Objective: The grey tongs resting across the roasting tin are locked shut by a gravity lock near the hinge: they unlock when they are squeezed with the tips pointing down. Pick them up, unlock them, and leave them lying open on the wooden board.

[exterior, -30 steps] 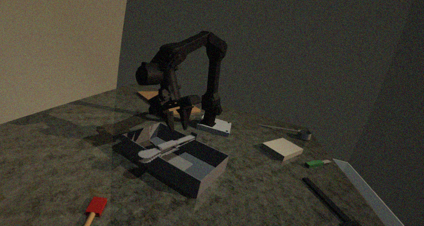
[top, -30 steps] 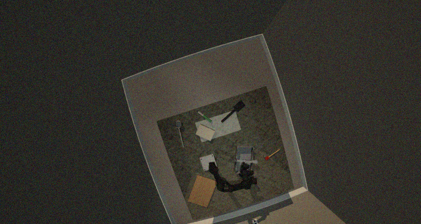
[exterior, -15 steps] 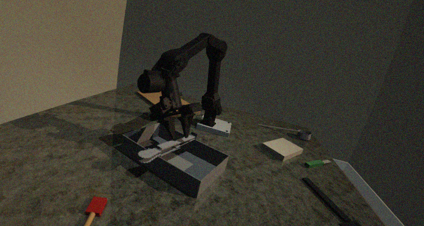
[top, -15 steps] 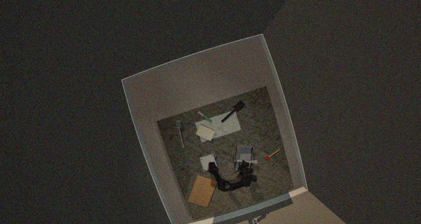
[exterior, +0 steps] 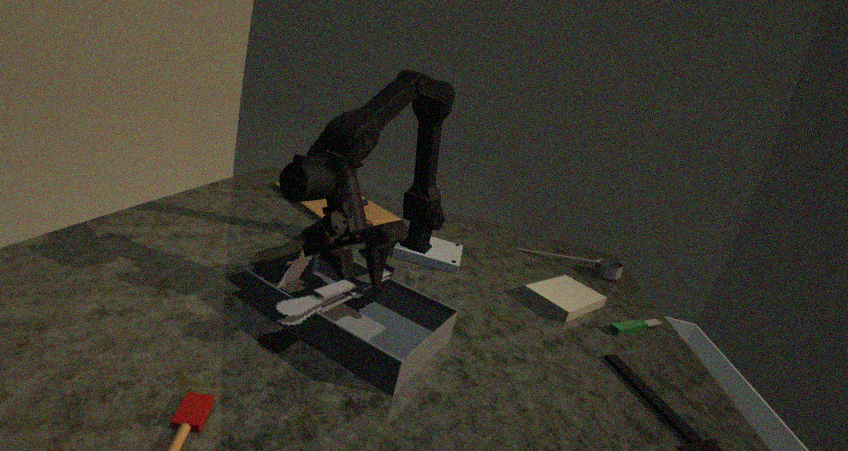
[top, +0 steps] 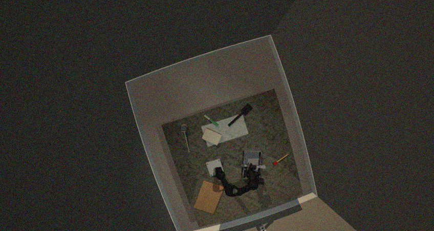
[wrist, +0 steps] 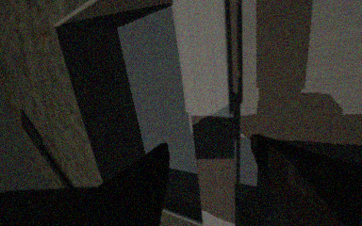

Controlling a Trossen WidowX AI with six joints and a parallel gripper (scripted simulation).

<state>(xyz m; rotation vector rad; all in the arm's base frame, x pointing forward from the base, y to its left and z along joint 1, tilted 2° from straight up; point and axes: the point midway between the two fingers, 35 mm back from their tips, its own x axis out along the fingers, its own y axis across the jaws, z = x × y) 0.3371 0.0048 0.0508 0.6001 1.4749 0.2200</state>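
The roasting tin lies 20 mm ahead of my gripper tip, 10 mm to the right of it and 30 mm below it. From my gripper tip the other things lie so: black spatula (20 mm behind, 540 mm to the left, 50 mm below); then block (360 mm behind, 350 mm to the left, 40 mm below); then red-headed brush (340 mm ahead, 40 mm to the right, 50 mm below).
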